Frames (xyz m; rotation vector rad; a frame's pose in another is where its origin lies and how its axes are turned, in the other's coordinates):
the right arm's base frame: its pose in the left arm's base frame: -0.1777 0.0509 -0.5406 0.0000 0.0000 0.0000
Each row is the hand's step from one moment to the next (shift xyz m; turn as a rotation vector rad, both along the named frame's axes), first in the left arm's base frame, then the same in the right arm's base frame.
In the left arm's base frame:
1: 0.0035 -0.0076 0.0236 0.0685 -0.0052 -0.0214
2: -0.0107 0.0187 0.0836 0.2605 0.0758 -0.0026
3: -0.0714 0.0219 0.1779 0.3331 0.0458 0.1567
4: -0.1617 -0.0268 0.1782 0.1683 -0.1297 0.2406
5: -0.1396 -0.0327 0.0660 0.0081 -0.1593 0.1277
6: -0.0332 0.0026 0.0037 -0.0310 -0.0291 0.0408
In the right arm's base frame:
1: 0.0035 -0.0076 0.0236 0.0685 -0.0052 -0.0214
2: -0.0107 0.0187 0.0836 0.2605 0.0758 -0.0026
3: -0.0714 0.0219 0.1779 0.3331 0.0458 0.1567
4: -0.1617 -0.0268 0.1782 0.1683 -0.1297 0.2406
5: -0.1396 -0.0327 0.0660 0.0081 -0.1593 0.1277
6: -0.0332 0.0026 0.0037 -0.0310 -0.0291 0.0408

